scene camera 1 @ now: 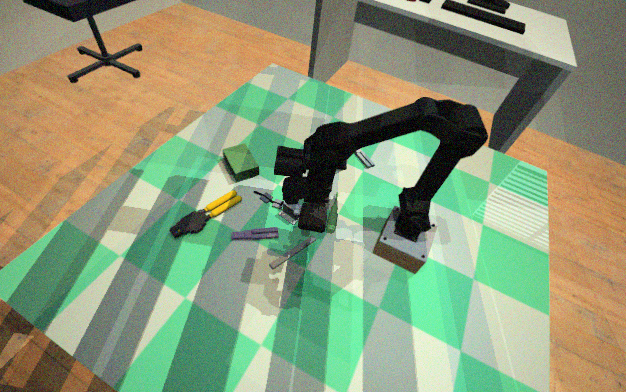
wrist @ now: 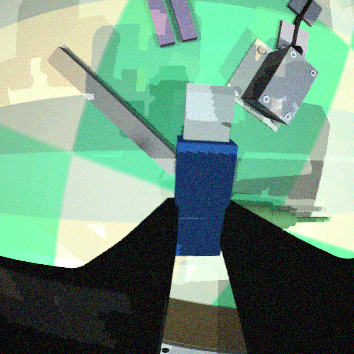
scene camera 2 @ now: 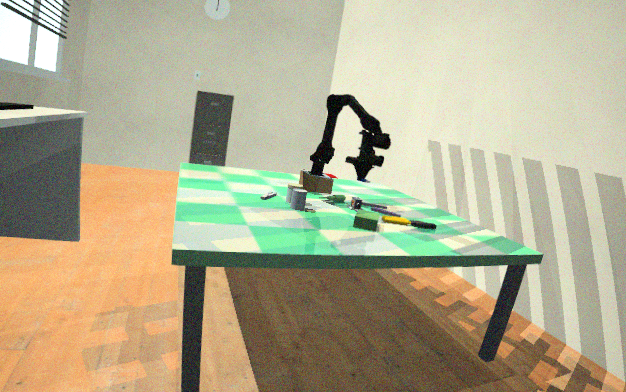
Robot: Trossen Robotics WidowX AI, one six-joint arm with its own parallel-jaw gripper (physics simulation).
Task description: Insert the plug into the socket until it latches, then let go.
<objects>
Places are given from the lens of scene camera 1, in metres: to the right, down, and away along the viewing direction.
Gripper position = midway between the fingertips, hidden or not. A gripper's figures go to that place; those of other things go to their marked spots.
my gripper (scene camera 1: pixel 312 215): 0.00, 0.05, 0.79
yellow-handled pliers (scene camera 1: pixel 193 222): -0.34, 0.07, 0.84
green block (scene camera 1: pixel 239 159): -0.24, -0.12, 0.98
The marked spots on the yellow-handled pliers and the green block are 0.26 m apart.
</objects>
